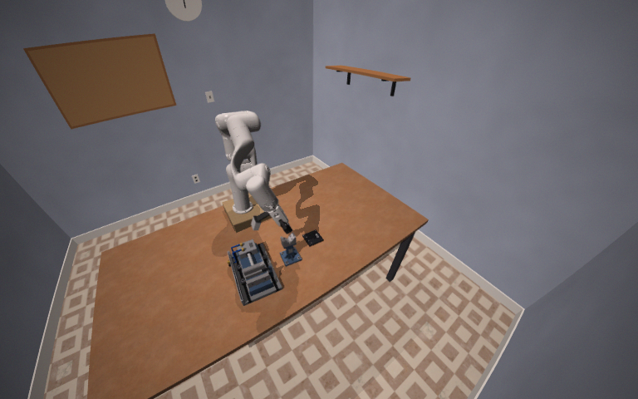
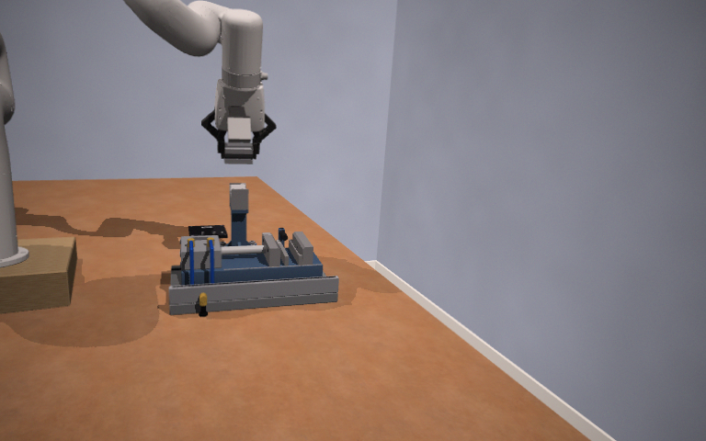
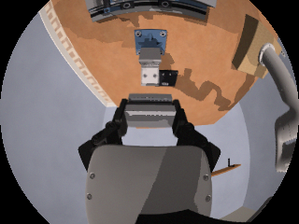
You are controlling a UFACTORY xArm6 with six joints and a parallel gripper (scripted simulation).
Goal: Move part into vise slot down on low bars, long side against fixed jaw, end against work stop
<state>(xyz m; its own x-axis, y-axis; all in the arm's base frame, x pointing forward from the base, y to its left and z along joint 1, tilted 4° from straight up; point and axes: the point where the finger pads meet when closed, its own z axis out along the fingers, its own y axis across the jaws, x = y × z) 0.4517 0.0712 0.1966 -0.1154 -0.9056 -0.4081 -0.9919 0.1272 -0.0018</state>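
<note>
The part lies 1 cm below my hand. From my hand the other things lie so: white cylinder rod 19 cm to the right, 17 cm below, 3 cm behind; post 19 cm below, 1 cm to the left; black work stop 15 cm to the right, 15 cm below, 6 cm ahead.
</note>
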